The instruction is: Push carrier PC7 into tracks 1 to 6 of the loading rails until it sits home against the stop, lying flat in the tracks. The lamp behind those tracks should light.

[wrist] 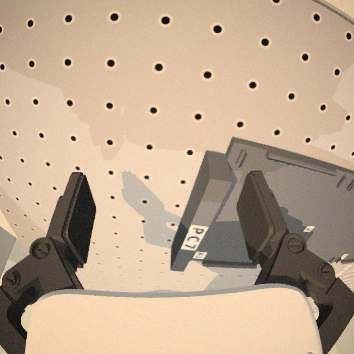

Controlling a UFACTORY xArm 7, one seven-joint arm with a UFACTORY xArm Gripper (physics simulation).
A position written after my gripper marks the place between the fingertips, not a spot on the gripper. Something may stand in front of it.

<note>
I see my gripper (166, 189) and a carrier PC7 (306, 189).
</note>
